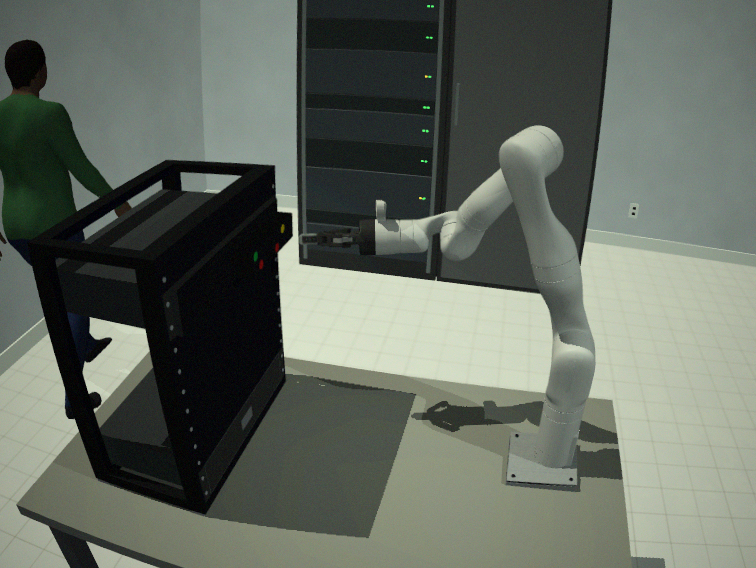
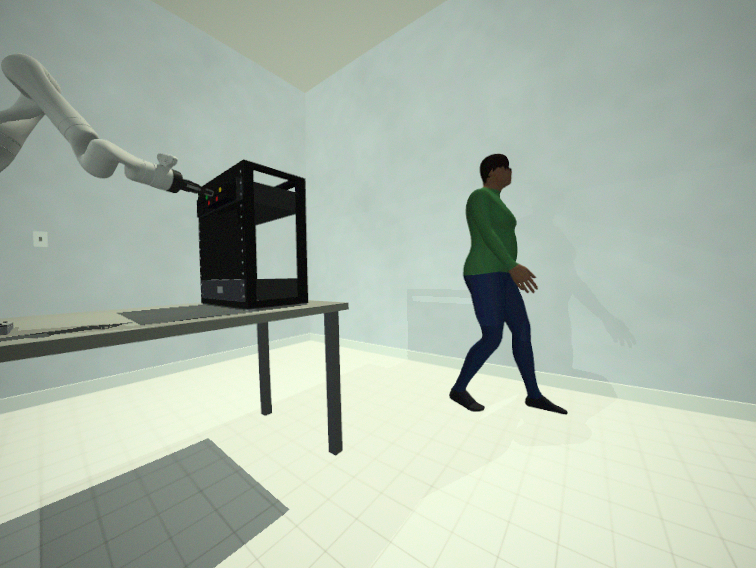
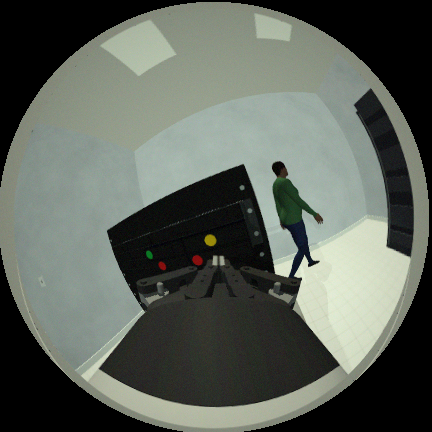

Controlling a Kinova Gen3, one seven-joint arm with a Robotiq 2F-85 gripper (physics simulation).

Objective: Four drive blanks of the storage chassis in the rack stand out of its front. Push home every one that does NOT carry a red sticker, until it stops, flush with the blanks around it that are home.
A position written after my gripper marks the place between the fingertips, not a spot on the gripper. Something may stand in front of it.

I see my gripper (image 1: 299,239) and a black rack (image 1: 199,271).
The black rack shows as well in image 2 (image 2: 227,221) and in image 3 (image 3: 236,230). My gripper is seen too in image 3 (image 3: 217,262).
